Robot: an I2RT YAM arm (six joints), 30 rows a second.
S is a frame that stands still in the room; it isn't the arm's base.
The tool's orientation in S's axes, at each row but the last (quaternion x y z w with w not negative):
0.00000 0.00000 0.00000 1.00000
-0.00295 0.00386 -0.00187 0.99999
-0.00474 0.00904 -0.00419 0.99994
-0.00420 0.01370 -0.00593 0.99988
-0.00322 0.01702 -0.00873 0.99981
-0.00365 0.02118 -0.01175 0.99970
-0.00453 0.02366 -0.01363 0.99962
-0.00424 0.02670 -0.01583 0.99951
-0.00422 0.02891 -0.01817 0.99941
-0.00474 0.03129 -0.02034 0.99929
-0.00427 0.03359 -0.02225 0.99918
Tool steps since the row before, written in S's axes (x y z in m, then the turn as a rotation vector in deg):
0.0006 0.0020 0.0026 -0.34 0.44 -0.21
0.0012 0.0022 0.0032 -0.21 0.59 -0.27
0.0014 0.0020 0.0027 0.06 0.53 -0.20
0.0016 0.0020 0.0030 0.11 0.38 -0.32
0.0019 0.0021 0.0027 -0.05 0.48 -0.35
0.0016 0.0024 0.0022 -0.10 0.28 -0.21
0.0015 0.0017 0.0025 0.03 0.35 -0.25
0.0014 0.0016 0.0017 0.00 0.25 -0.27
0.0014 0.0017 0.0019 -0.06 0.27 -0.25
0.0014 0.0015 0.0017 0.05 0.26 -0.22
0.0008 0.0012 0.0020 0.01 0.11 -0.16
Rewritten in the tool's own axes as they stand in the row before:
0.0006 0.0020 0.0026 -0.34 0.44 -0.21
0.0012 0.0022 0.0032 -0.21 0.59 -0.27
0.0013 0.0020 0.0027 0.06 0.53 -0.19
0.0015 0.0020 0.0031 0.11 0.38 -0.31
0.0018 0.0021 0.0028 -0.05 0.48 -0.35
0.0014 0.0024 0.0023 -0.10 0.28 -0.21
0.0013 0.0017 0.0026 0.03 0.35 -0.25
0.0013 0.0016 0.0018 0.01 0.25 -0.27
0.0012 0.0017 0.0020 -0.06 0.27 -0.25
0.0012 0.0015 0.0018 0.05 0.26 -0.21
0.0006 0.0012 0.0021 0.02 0.11 -0.16

